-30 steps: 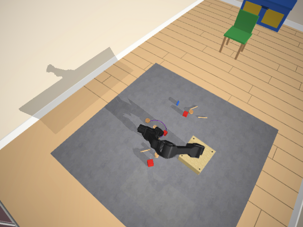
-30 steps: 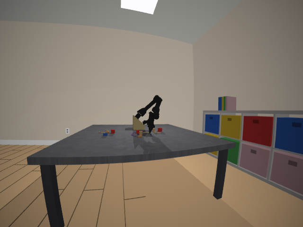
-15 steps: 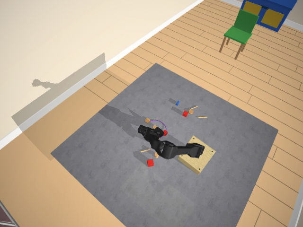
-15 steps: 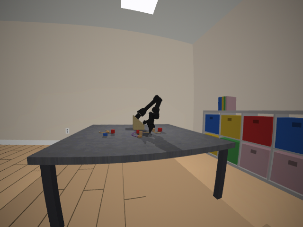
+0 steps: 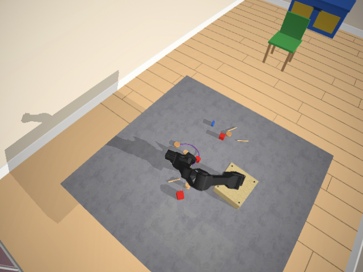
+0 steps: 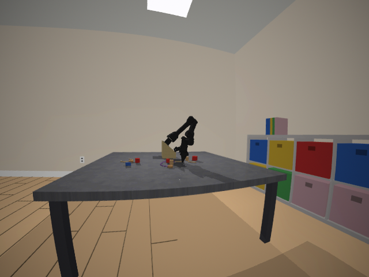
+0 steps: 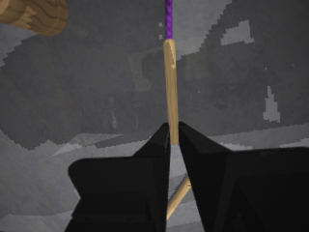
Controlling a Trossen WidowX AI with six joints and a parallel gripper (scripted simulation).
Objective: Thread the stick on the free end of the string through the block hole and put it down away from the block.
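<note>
Now: the stick on the string 10 mm behind my gripper tip, 40 mm to the right of it and 10 mm above it. The rest, counted from my gripper tip: wooden cylinder: 60 mm ahead, 110 mm to the right, 20 mm above; red wooden block: 30 mm behind, 120 mm to the right, 10 mm above; loose stick: 10 mm ahead, 70 mm to the left.
</note>
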